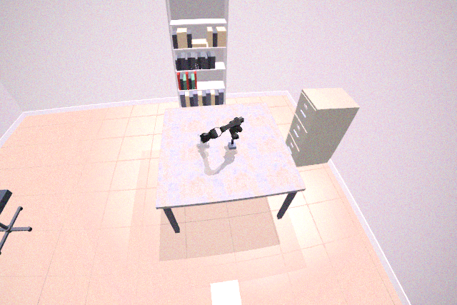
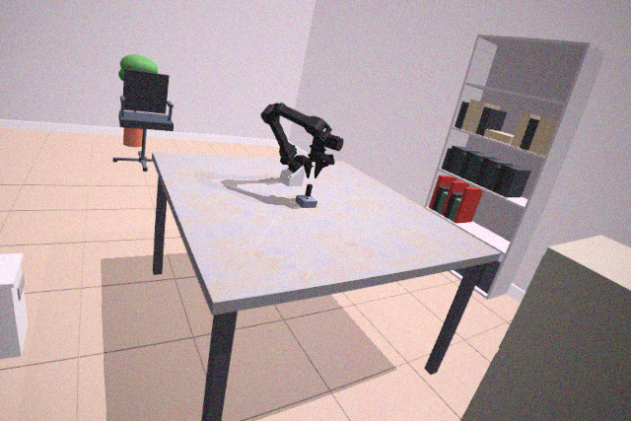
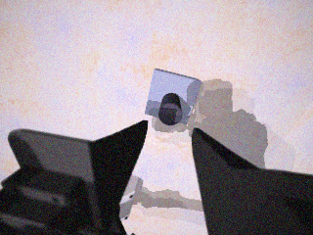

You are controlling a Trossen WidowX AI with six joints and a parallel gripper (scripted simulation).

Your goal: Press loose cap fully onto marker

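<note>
Now: the dark marker cap 60 mm below my gripper tip.
</note>
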